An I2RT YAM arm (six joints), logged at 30 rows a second.
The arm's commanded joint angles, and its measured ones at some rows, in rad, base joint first. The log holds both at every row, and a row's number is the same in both.
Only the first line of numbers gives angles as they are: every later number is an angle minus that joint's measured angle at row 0.
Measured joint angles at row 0:
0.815 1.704 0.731 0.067 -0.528 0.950
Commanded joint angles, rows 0 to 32:
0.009 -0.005 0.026 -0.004 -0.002 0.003
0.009 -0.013 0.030 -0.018 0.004 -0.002
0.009 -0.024 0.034 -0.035 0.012 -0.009
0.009 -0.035 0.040 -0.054 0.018 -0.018
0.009 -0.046 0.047 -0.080 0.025 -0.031
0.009 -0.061 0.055 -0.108 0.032 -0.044
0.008 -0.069 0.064 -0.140 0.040 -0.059
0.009 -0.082 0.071 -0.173 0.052 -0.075
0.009 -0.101 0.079 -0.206 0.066 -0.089
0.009 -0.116 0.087 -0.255 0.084 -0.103
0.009 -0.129 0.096 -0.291 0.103 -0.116
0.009 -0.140 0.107 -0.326 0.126 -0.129
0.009 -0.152 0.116 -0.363 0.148 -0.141
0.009 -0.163 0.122 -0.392 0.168 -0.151
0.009 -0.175 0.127 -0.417 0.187 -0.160
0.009 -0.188 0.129 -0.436 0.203 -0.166
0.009 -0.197 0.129 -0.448 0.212 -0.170
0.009 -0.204 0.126 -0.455 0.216 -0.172
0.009 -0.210 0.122 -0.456 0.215 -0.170
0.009 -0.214 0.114 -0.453 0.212 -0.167
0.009 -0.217 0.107 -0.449 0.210 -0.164
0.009 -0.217 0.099 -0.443 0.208 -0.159
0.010 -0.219 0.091 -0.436 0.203 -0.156
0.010 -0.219 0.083 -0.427 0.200 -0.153
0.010 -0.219 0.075 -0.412 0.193 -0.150
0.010 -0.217 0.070 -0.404 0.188 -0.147
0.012 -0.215 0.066 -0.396 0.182 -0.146
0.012 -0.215 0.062 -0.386 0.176 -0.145
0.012 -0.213 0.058 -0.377 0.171 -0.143
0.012 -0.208 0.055 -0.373 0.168 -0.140
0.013 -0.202 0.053 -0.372 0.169 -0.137
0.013 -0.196 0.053 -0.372 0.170 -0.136
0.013 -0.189 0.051 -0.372 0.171 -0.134
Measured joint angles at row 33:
0.006 -0.197 0.065 -0.396 0.166 -0.137
